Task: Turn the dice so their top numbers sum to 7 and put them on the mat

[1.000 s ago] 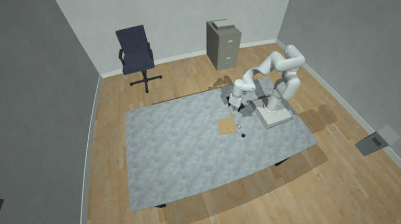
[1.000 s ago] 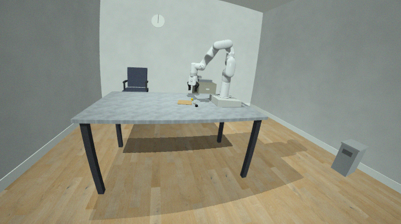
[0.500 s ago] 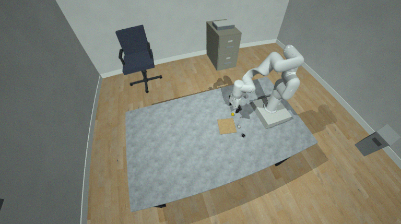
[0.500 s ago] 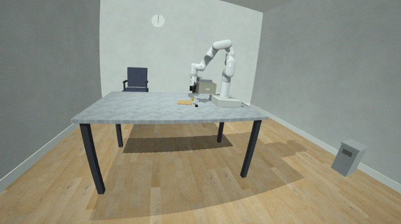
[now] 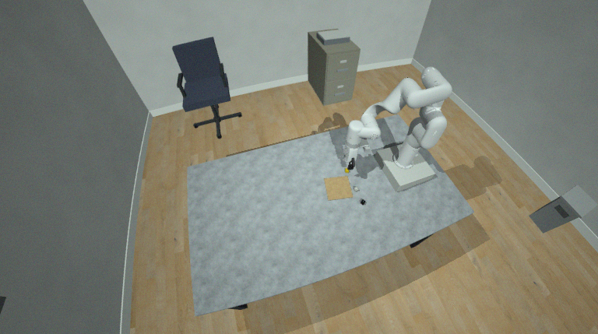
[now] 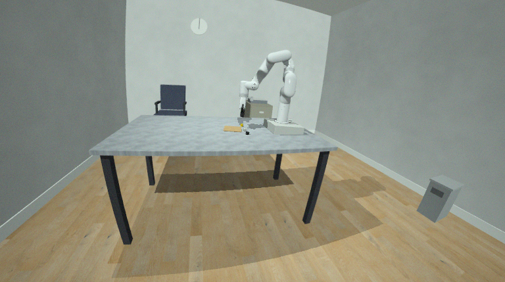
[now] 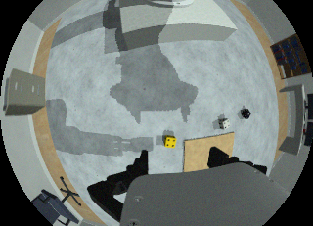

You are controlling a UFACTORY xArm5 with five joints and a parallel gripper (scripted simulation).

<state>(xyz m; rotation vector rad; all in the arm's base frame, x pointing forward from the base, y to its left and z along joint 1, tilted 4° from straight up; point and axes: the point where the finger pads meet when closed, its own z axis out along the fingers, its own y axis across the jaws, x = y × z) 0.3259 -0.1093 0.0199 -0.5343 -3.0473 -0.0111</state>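
Now: hand 9 cm above the yellow die. Round my hand: white die 1 cm ahead, 13 cm to the left, 9 cm below; black die 2 cm ahead, 22 cm to the left, 9 cm below; tan mat 10 cm ahead, 8 cm to the left, 10 cm below.
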